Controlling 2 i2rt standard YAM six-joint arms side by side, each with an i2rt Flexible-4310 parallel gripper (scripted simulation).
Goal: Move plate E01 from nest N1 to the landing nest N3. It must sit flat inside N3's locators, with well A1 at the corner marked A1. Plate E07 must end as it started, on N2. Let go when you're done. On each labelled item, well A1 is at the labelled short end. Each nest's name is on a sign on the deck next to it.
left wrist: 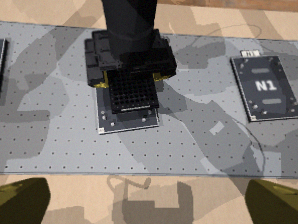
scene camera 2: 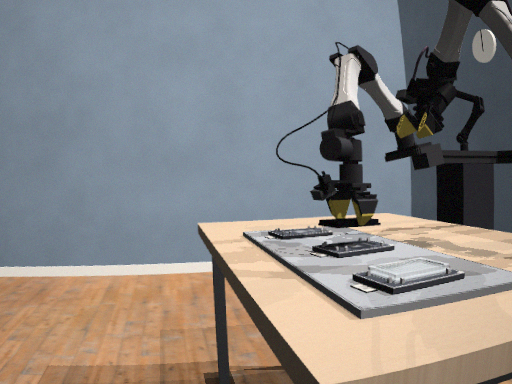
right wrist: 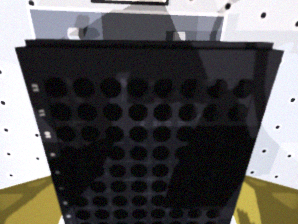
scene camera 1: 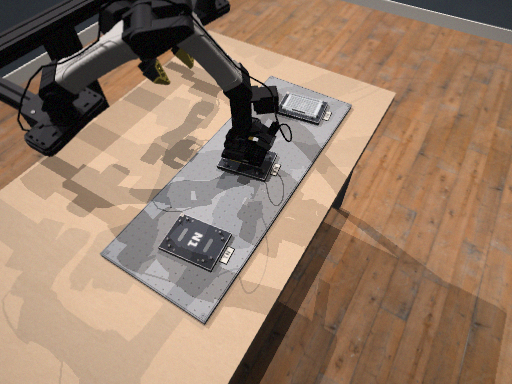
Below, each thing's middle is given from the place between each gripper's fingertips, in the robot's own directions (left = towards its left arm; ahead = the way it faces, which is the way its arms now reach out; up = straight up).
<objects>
The nest N3 [right wrist: 95,27] lies 7 cm below my right hand and 1 cm to the left of it. Round my right hand: black plate E01 [right wrist: 181,136]: right at my right hand; then clear plate E07 [scene camera 2: 419,268]: 33 cm to the left, 5 cm below, 5 cm ahead.
I see the black plate E01 19 cm ahead of my left hand, 1 cm to the left of it and 22 cm below it. From my left hand the other things lie so: clear plate E07: 24 cm ahead, 35 cm to the left, 27 cm below; nest N3: 19 cm ahead, 3 cm to the left, 28 cm below.
</objects>
